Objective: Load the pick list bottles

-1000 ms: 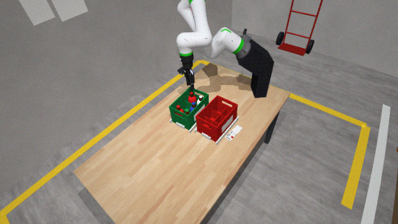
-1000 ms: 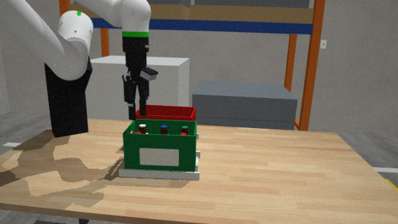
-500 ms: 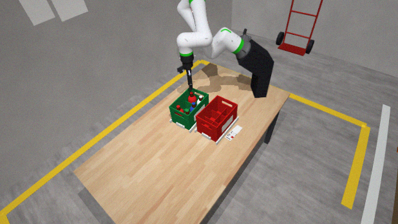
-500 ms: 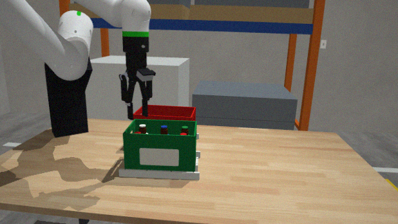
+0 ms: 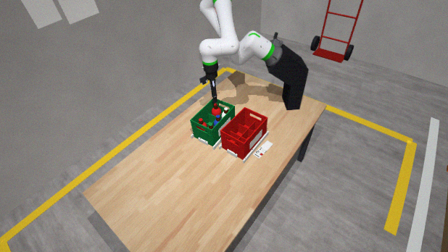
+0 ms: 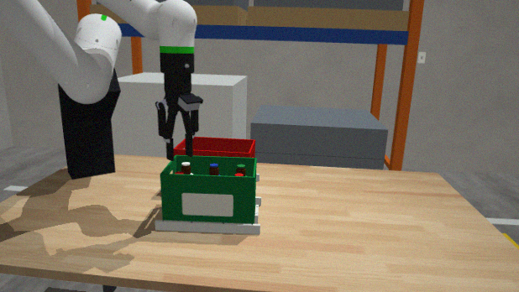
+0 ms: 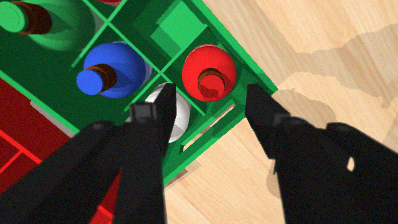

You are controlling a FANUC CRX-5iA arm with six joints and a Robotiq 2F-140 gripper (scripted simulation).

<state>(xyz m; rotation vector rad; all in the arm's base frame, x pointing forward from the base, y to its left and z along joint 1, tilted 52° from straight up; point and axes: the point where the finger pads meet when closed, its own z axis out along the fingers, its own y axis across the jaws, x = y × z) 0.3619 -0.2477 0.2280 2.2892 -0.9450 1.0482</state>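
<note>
Now: the red-capped bottle 15 cm below my hand. The rest, counted from my hand: green crate 10 cm ahead, 2 cm to the left, 16 cm below; blue-label bottle 10 cm ahead, 7 cm to the left, 15 cm below; white-capped bottle 2 cm ahead, 9 cm to the left, 15 cm below.
</note>
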